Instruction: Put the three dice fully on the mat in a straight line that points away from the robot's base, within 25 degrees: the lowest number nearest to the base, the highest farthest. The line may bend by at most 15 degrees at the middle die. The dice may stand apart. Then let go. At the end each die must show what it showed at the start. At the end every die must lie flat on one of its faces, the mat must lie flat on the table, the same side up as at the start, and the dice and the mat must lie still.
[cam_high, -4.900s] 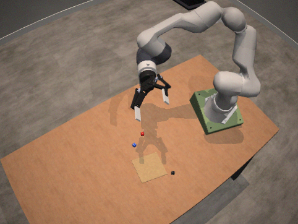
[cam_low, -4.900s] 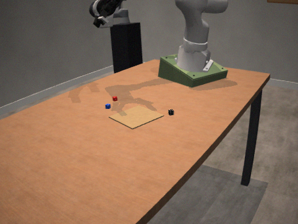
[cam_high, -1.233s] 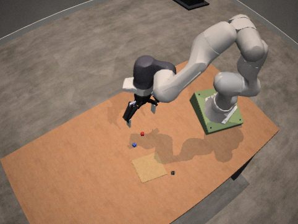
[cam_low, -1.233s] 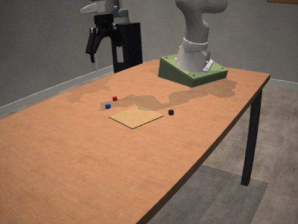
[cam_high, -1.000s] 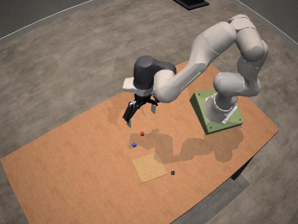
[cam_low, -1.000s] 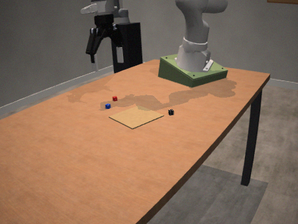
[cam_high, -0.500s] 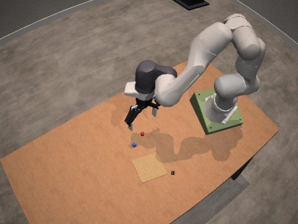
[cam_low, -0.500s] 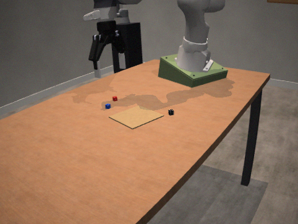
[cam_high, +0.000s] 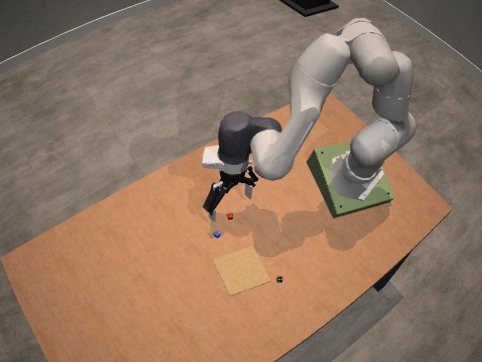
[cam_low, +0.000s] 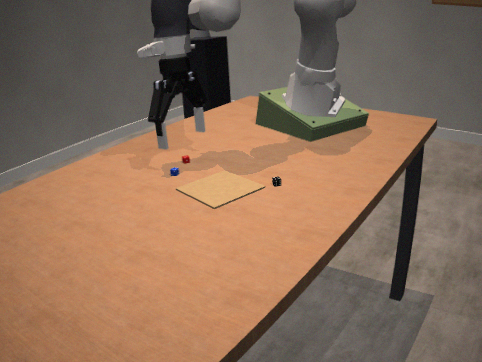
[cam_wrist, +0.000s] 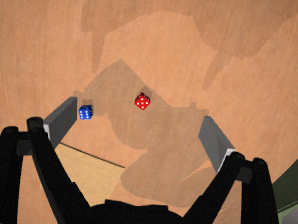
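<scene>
The red die is 6 cm below my hand. Round my hand: blue die 7 cm ahead, 6 cm below, 3 cm to the left; then tan mat 18 cm to the left, 9 cm ahead, 7 cm below; then black die 28 cm to the left, 6 cm below, 1 cm ahead.
</scene>
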